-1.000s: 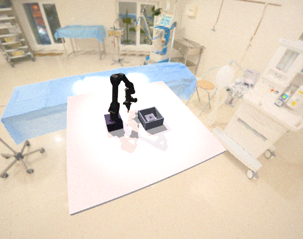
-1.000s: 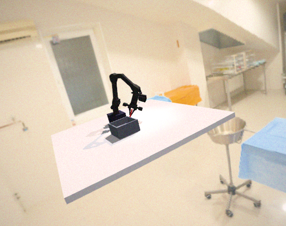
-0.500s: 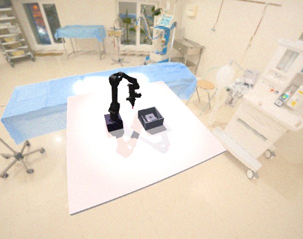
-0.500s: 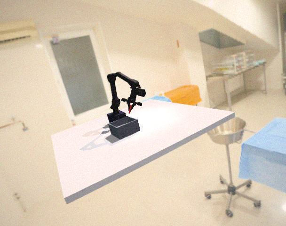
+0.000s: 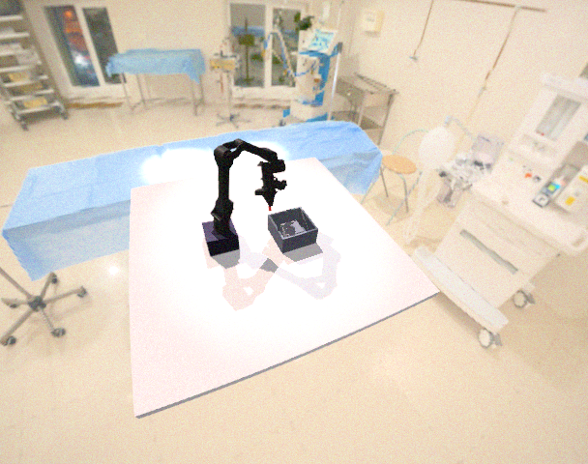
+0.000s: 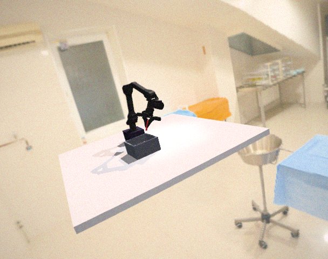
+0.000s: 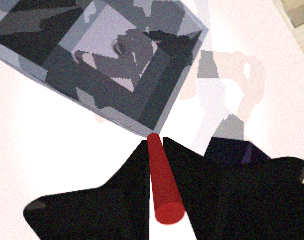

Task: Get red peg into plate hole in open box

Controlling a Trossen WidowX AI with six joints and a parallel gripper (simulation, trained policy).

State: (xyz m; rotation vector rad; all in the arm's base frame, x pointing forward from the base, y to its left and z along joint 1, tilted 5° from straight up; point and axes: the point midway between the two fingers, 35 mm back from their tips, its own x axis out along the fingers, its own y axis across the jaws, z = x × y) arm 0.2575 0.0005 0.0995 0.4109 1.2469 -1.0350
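My gripper tip is 1 cm to the right of the red peg and 1 cm below it. Round my gripper tip: pale plate 11 cm to the right, 10 cm below, 7 cm ahead; grey box 12 cm below, 11 cm to the right, 7 cm ahead.
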